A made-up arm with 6 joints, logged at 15 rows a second.
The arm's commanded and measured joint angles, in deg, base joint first. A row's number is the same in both.
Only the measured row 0 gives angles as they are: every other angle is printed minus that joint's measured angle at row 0.
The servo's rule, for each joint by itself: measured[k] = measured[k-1] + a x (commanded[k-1-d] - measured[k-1]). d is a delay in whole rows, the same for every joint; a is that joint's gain. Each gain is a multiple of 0.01, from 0.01 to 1. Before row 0 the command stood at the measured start. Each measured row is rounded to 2 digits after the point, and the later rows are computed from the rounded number. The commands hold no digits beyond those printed.
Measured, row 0:
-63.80, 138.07, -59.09, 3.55, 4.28, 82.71
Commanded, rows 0 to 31:
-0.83, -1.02, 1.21, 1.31, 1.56, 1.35
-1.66, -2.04, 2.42, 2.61, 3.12, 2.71
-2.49, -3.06, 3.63, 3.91, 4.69, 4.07
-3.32, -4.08, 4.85, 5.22, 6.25, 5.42
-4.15, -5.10, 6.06, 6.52, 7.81, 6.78
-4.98, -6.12, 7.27, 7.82, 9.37, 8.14
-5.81, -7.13, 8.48, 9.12, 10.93, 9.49
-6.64, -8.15, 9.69, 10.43, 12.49, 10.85
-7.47, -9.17, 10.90, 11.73, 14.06, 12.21
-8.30, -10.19, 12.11, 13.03, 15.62, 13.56
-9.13, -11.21, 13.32, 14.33, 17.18, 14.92
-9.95, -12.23, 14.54, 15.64, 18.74, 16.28
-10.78, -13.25, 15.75, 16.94, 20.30, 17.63
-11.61, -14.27, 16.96, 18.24, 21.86, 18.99
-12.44, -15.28, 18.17, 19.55, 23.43, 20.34
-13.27, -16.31, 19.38, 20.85, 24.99, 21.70
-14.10, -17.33, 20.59, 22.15, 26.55, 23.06
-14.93, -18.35, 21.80, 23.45, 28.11, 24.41
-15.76, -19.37, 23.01, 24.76, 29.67, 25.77
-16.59, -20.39, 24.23, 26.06, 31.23, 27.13
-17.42, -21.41, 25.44, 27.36, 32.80, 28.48
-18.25, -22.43, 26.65, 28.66, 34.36, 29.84
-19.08, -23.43, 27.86, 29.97, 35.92, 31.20
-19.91, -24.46, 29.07, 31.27, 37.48, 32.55
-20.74, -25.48, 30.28, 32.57, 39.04, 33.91
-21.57, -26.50, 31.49, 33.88, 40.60, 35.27
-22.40, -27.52, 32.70, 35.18, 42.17, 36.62
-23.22, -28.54, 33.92, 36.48, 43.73, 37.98
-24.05, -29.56, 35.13, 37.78, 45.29, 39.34
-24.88, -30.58, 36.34, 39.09, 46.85, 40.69
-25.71, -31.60, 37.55, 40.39, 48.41, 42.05
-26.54, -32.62, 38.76, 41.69, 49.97, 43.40
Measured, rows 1 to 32:
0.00, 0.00, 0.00, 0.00, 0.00, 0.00
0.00, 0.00, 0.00, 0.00, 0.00, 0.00
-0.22, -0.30, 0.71, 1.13, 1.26, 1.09
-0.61, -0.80, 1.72, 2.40, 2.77, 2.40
-1.12, -1.46, 2.85, 3.70, 4.33, 3.75
-1.71, -2.22, 4.03, 5.01, 5.89, 5.10
-2.37, -3.06, 5.23, 6.31, 7.45, 6.46
-3.07, -3.95, 6.43, 7.61, 9.01, 7.82
-3.81, -4.87, 7.64, 8.91, 10.57, 9.17
-4.57, -5.82, 8.85, 10.22, 12.13, 10.53
-5.35, -6.79, 10.06, 11.52, 13.69, 11.89
-6.15, -7.78, 11.27, 12.82, 15.25, 13.24
-6.95, -8.77, 12.48, 14.12, 16.81, 14.60
-7.76, -9.77, 13.70, 15.43, 18.37, 15.96
-8.58, -10.78, 14.91, 16.73, 19.93, 17.31
-9.40, -11.79, 16.12, 18.03, 21.49, 18.67
-10.22, -12.80, 17.33, 19.34, 23.06, 20.02
-11.04, -13.82, 18.54, 20.64, 24.62, 21.38
-11.87, -14.84, 19.75, 21.94, 26.18, 22.74
-12.70, -15.86, 20.96, 23.24, 27.74, 24.09
-13.53, -16.88, 22.17, 24.55, 29.30, 25.45
-14.36, -17.90, 23.39, 25.85, 30.86, 26.81
-15.19, -18.92, 24.60, 27.15, 32.43, 28.16
-16.02, -19.94, 25.81, 28.45, 33.99, 29.52
-16.85, -20.95, 27.02, 29.76, 35.55, 30.88
-17.68, -21.97, 28.23, 31.06, 37.11, 32.23
-18.51, -22.99, 29.44, 32.36, 38.67, 33.59
-19.34, -24.01, 30.65, 33.67, 40.23, 34.95
-20.17, -25.03, 31.86, 34.97, 41.80, 36.30
-20.99, -26.05, 33.08, 36.27, 43.36, 37.66
-21.82, -27.07, 34.29, 37.57, 44.92, 39.02
-22.65, -28.09, 35.50, 38.88, 46.48, 40.37
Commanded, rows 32 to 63:
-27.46, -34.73, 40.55, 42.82, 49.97, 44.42
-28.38, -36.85, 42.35, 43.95, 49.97, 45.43
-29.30, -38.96, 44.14, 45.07, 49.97, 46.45
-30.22, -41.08, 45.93, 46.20, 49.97, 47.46
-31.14, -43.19, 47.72, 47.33, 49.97, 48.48
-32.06, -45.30, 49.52, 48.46, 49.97, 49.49
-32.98, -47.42, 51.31, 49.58, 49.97, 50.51
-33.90, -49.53, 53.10, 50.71, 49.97, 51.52
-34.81, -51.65, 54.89, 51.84, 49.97, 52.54
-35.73, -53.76, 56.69, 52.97, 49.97, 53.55
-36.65, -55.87, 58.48, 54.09, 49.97, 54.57
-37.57, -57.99, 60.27, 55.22, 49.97, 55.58
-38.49, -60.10, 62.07, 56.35, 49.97, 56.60
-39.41, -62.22, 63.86, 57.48, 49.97, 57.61
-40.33, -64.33, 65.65, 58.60, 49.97, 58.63
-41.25, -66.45, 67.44, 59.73, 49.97, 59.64
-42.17, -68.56, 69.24, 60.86, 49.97, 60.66
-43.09, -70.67, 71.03, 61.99, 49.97, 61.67
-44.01, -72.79, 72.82, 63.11, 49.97, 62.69
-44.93, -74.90, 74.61, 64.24, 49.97, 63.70
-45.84, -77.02, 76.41, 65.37, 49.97, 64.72
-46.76, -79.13, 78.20, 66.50, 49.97, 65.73
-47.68, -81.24, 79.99, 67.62, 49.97, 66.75
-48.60, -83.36, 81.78, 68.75, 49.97, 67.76
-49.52, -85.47, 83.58, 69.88, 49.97, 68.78
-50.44, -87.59, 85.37, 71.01, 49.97, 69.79
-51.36, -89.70, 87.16, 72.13, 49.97, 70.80
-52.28, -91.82, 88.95, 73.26, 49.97, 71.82
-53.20, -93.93, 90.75, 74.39, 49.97, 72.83
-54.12, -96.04, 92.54, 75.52, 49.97, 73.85
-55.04, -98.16, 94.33, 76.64, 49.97, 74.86
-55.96, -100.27, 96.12, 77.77, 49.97, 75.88
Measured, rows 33 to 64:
-23.48, -29.11, 36.71, 40.18, 48.04, 41.73
-24.31, -30.13, 37.92, 41.48, 49.60, 43.08
-25.16, -31.46, 39.47, 42.63, 49.90, 44.17
-26.03, -33.02, 41.17, 43.77, 49.96, 45.19
-26.91, -34.74, 42.92, 44.89, 49.97, 46.21
-27.80, -36.58, 44.70, 46.02, 49.97, 47.22
-28.70, -38.50, 46.48, 47.15, 49.97, 48.24
-29.61, -40.47, 48.27, 48.28, 49.97, 49.25
-30.52, -42.49, 50.06, 49.40, 49.97, 50.27
-31.43, -44.53, 51.85, 50.53, 49.97, 51.28
-32.34, -46.59, 53.64, 51.66, 49.97, 52.30
-33.26, -48.67, 55.44, 52.79, 49.97, 53.31
-34.18, -50.76, 57.23, 53.91, 49.97, 54.33
-35.10, -52.86, 59.02, 55.04, 49.97, 55.34
-36.02, -54.96, 60.82, 56.17, 49.97, 56.36
-36.94, -57.07, 62.61, 57.30, 49.97, 57.37
-37.86, -59.18, 64.40, 58.42, 49.97, 58.39
-38.78, -61.29, 66.19, 59.55, 49.97, 59.40
-39.70, -63.40, 67.99, 60.68, 49.97, 60.42
-40.62, -65.51, 69.78, 61.81, 49.97, 61.43
-41.54, -67.62, 71.57, 62.93, 49.97, 62.45
-42.46, -69.73, 73.36, 64.06, 49.97, 63.46
-43.37, -71.84, 75.16, 65.19, 49.97, 64.48
-44.29, -73.95, 76.95, 66.32, 49.97, 65.49
-45.21, -76.06, 78.74, 67.44, 49.97, 66.51
-46.13, -78.18, 80.53, 68.57, 49.97, 67.52
-47.05, -80.29, 82.33, 69.70, 49.97, 68.54
-47.97, -82.41, 84.12, 70.83, 49.97, 69.55
-48.89, -84.52, 85.91, 71.95, 49.97, 70.56
-49.81, -86.64, 87.70, 73.08, 49.97, 71.58
-50.73, -88.75, 89.50, 74.21, 49.97, 72.59
-51.65, -90.86, 91.29, 75.34, 49.97, 73.61

